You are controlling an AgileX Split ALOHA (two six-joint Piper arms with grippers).
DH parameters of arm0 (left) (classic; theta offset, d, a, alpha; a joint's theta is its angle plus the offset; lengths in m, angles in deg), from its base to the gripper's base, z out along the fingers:
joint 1: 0 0.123 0 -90
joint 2: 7.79 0 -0.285 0
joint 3: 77.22 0 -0.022 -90
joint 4: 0 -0.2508 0 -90
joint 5: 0 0 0.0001 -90
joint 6: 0 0.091 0 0
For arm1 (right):
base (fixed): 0 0 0 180
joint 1: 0 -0.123 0 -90
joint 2: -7.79 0 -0.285 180
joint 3: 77.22 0 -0.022 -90
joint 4: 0 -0.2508 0 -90
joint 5: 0 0 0.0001 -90
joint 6: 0 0.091 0 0
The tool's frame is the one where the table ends.
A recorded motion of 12 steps. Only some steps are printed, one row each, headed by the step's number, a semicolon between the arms.
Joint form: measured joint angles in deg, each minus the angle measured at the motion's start. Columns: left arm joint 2, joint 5, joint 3, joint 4, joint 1, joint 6; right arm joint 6, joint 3, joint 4, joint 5, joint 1, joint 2.
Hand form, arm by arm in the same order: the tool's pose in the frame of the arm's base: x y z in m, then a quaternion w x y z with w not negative. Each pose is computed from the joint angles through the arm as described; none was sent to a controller.
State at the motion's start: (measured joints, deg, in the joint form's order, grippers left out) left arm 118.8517 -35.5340 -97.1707 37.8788 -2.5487 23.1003; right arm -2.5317 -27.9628 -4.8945 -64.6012 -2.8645 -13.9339
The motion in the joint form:
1: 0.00 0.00 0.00 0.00 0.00 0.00; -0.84 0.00 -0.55 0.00 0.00 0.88
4: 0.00 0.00 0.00 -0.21 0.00 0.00; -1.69 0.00 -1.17 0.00 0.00 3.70
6: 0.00 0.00 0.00 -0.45 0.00 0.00; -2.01 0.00 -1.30 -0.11 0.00 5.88
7: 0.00 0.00 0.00 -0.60 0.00 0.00; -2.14 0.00 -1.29 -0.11 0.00 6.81
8: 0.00 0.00 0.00 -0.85 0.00 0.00; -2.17 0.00 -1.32 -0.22 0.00 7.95
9: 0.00 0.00 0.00 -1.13 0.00 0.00; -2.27 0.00 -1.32 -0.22 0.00 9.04
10: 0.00 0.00 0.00 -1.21 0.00 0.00; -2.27 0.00 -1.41 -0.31 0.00 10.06
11: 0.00 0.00 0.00 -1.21 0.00 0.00; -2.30 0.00 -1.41 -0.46 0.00 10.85
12: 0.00 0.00 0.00 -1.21 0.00 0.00; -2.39 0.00 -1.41 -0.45 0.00 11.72
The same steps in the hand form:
1: 0.4736 -0.0536 0.2394 0.34837 0.01452 0.91452 -0.20512; 0.0261 0.0091 0.2667 0.38485 -0.04787 0.92060 0.04574
4: 0.4736 -0.0535 0.2393 0.34830 0.01562 0.91485 -0.20370; 0.0189 0.0096 0.2679 0.40770 -0.05512 0.91018 0.04806
6: 0.4735 -0.0533 0.2392 0.34823 0.01689 0.91521 -0.20208; 0.0132 0.0096 0.2685 0.42423 -0.05822 0.90242 0.04783
7: 0.4735 -0.0532 0.2391 0.34818 0.01768 0.91544 -0.20106; 0.0109 0.0094 0.2687 0.43161 -0.05945 0.89886 0.04714
8: 0.4735 -0.0530 0.2390 0.34810 0.01900 0.91581 -0.19936; 0.0079 0.0093 0.2687 0.43970 -0.06002 0.89490 0.04716
9: 0.4735 -0.0528 0.2388 0.34801 0.02048 0.91623 -0.19746; 0.0051 0.0092 0.2688 0.44825 -0.06104 0.89060 0.04662
10: 0.4734 -0.0527 0.2388 0.34799 0.02090 0.91635 -0.19692; 0.0024 0.0092 0.2688 0.45547 -0.06134 0.88688 0.04726
11: 0.4734 -0.0527 0.2388 0.34799 0.02090 0.91635 -0.19692; 0.0003 0.0091 0.2687 0.46044 -0.06185 0.88428 0.04704
12: 0.4734 -0.0527 0.2388 0.34799 0.02090 0.91635 -0.19692; -0.0019 0.0090 0.2687 0.46727 -0.06271 0.88066 0.04654

